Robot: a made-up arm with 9 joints.
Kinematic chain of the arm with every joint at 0, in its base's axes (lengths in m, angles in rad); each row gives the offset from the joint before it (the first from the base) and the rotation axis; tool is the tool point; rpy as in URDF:
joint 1: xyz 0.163 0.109 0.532 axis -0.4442 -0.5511 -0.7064
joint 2: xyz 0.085 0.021 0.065 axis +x
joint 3: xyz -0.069 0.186 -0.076 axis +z
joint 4: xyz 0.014 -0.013 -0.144 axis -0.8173 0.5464 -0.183
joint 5: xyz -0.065 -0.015 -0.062 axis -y
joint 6: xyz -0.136 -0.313 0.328 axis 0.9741 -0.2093 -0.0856
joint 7: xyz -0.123 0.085 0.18 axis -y
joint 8: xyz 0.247 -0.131 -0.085 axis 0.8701 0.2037 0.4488
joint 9: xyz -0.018 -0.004 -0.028 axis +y
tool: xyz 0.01 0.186 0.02 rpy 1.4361 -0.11 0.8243
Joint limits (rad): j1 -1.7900..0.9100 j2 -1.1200..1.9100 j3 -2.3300..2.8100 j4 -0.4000..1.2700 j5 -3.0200..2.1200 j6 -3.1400..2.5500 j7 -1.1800..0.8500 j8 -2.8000..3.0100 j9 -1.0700..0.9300
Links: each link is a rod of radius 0.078 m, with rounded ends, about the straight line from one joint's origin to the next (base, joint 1, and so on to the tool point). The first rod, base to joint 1, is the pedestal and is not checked.
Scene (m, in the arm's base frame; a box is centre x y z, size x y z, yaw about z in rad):
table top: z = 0
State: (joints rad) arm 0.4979 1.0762 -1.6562 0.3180 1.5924 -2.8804 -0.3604 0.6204 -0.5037
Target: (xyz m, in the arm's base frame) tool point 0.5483 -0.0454 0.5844
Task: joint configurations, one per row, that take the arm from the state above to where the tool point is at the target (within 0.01 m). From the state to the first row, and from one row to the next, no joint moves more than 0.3 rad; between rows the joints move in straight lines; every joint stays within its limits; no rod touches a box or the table.
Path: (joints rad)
1: 0.2462 1.2151 -1.7685 0.4767 1.4520 -2.8361 -0.4302 0.6903 -0.5051
2: -0.0055 1.3540 -1.8808 0.6353 1.3116 -2.7918 -0.4999 0.7601 -0.5065
3: -0.2571 1.4928 -1.9931 0.7940 1.1711 -2.7475 -0.5697 0.8300 -0.5078
4: -0.5088 1.6317 -2.1054 0.9527 1.0307 -2.7032 -0.6395 0.8998 -0.5092
5: -0.7605 1.7706 -2.2177 1.1113 0.8903 -2.6589 -0.7092 0.9697 -0.5106
6: -1.0122 1.9095 -2.3300 1.2700 0.7499 -2.6145 -0.7790 1.0395 -0.5120

